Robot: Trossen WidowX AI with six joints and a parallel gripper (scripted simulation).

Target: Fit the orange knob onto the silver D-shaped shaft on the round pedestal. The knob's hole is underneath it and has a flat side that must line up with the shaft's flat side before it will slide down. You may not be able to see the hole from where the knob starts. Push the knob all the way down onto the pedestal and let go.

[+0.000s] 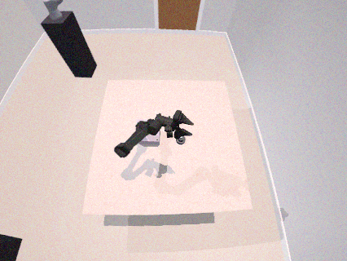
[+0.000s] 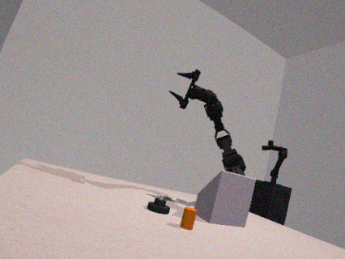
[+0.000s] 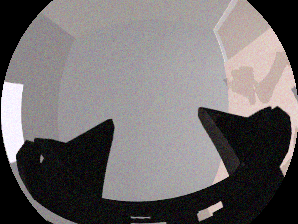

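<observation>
Right now the orange knob is 6 cm behind my gripper tip, 33 cm to the left of it and 50 cm below it. The rest, counted from my gripper tip: round pedestal 2 cm behind, 17 cm to the left, 51 cm below.
</observation>
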